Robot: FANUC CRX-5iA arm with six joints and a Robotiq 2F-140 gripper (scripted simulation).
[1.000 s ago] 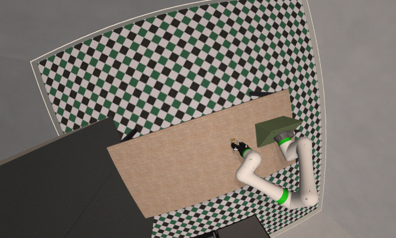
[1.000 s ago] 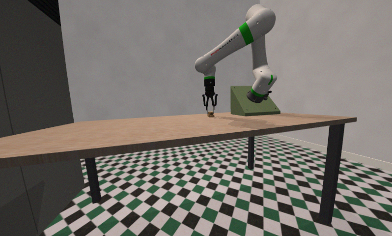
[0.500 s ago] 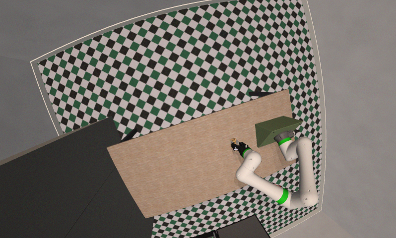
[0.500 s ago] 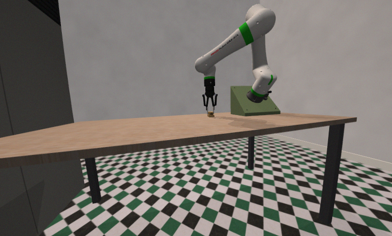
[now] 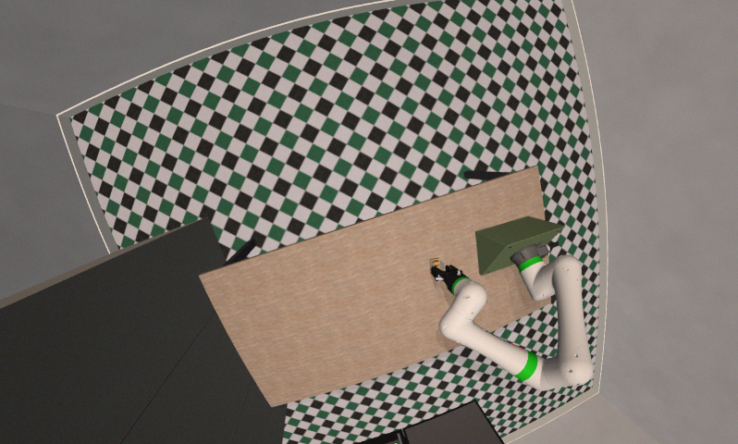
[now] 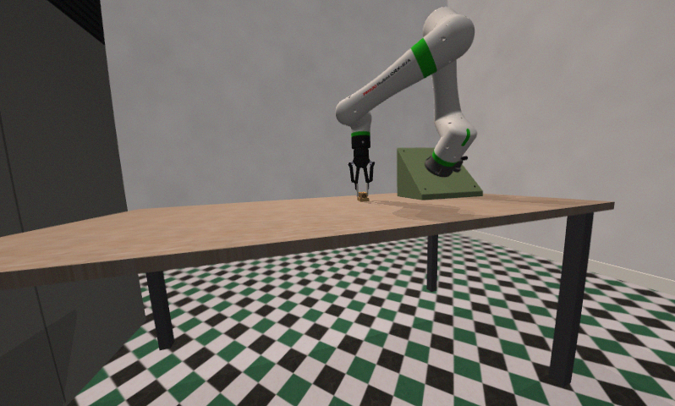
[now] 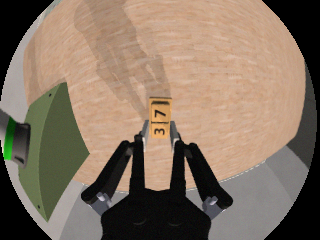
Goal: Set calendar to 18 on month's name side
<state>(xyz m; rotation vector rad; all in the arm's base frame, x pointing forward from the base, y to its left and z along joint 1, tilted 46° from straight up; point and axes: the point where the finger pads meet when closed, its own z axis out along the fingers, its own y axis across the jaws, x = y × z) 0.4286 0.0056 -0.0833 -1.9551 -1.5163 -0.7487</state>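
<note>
The tray lies 40 mm below my hand and 20 mm to the left of it.
</note>
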